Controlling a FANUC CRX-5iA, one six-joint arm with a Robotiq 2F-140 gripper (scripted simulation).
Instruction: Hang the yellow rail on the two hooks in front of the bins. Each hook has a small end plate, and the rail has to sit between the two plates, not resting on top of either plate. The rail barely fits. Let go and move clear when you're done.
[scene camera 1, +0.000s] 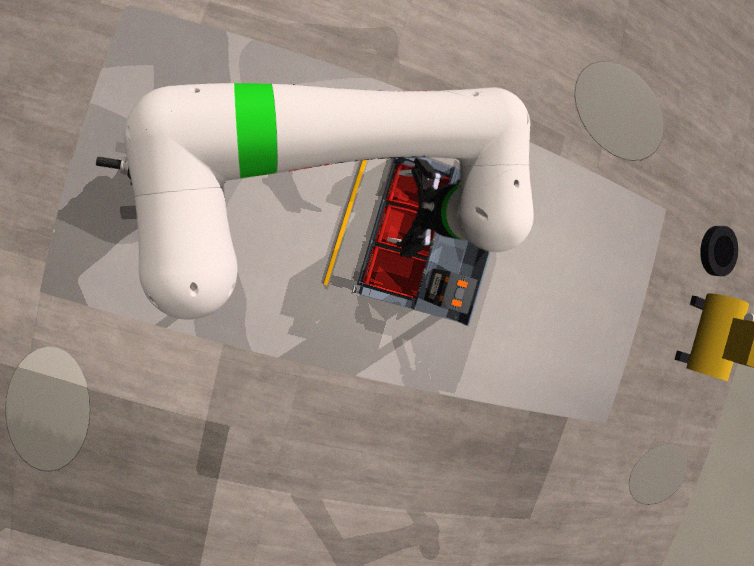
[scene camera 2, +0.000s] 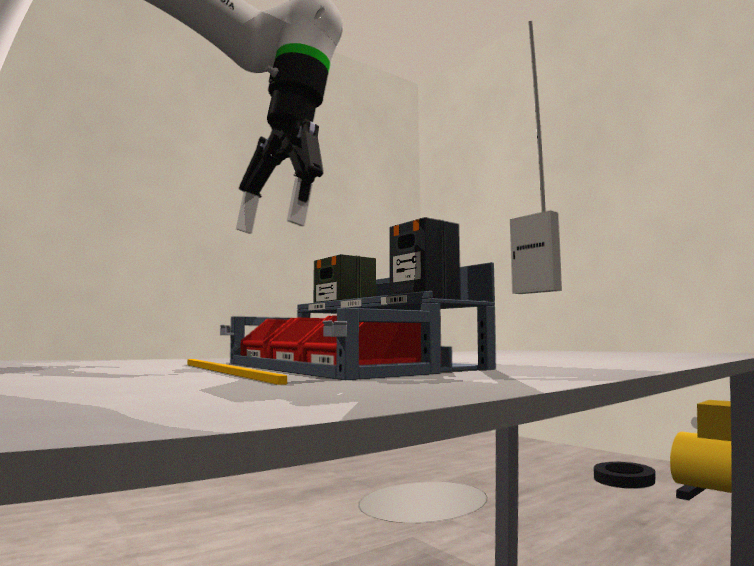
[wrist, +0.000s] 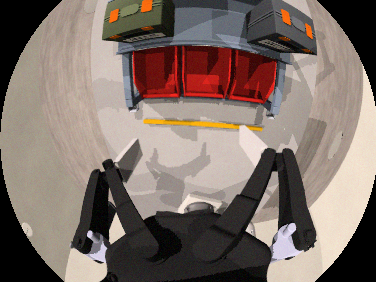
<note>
I see my gripper, a yellow rail, a green box and a dark box.
My gripper also shows in scene camera 1 and in the wrist view.
</note>
